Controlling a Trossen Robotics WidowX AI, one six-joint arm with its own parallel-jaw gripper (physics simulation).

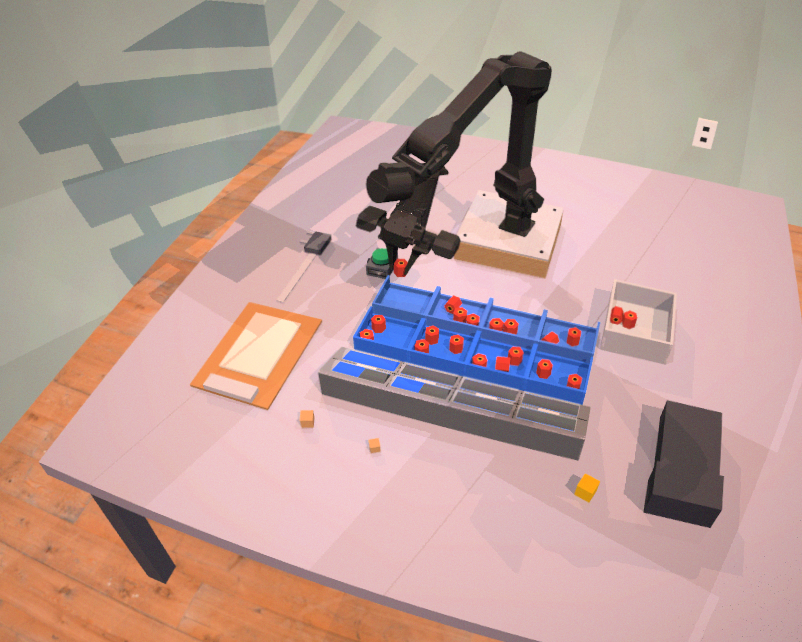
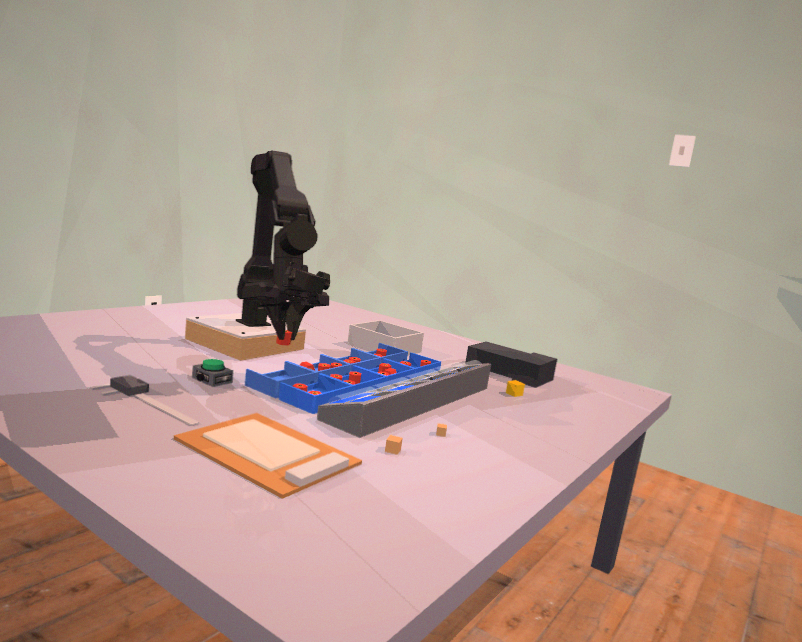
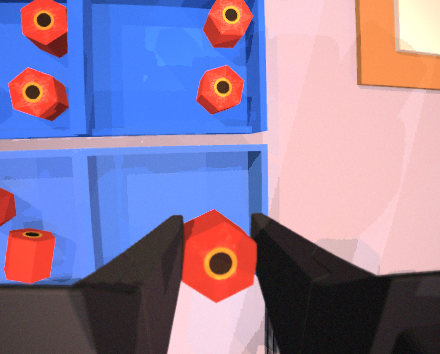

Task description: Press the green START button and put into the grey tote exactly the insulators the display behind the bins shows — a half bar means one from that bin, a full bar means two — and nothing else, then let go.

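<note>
My gripper (image 1: 399, 265) (image 2: 284, 334) (image 3: 217, 225) is shut on a red hexagonal insulator (image 1: 400, 268) (image 2: 283, 338) (image 3: 216, 285), held upright above the table end of the empty leftmost bin nearest the arm. The blue bins (image 1: 409, 299) (image 2: 262, 382) (image 3: 175, 185) form two rows of four; the others hold red insulators. The grey tote (image 1: 638, 347) (image 2: 394, 338) holds two insulators (image 1: 623, 317). The display (image 1: 448, 416) (image 2: 414, 409) shows a full bar above a half bar in its leftmost panel, and a lower half bar in the second. The green START button (image 1: 379, 255) (image 2: 213, 364) is beside the gripper.
An orange clipboard (image 1: 200, 379) (image 2: 280, 490) (image 3: 370, 72) lies left of the display. Small orange cubes (image 1: 306, 419) (image 1: 373, 445), a yellow cube (image 1: 587, 488) (image 2: 515, 388) and a black block (image 1: 685, 461) (image 2: 511, 363) are on the table. A dark tool (image 1: 317, 242) (image 2: 129, 384) lies beyond the button.
</note>
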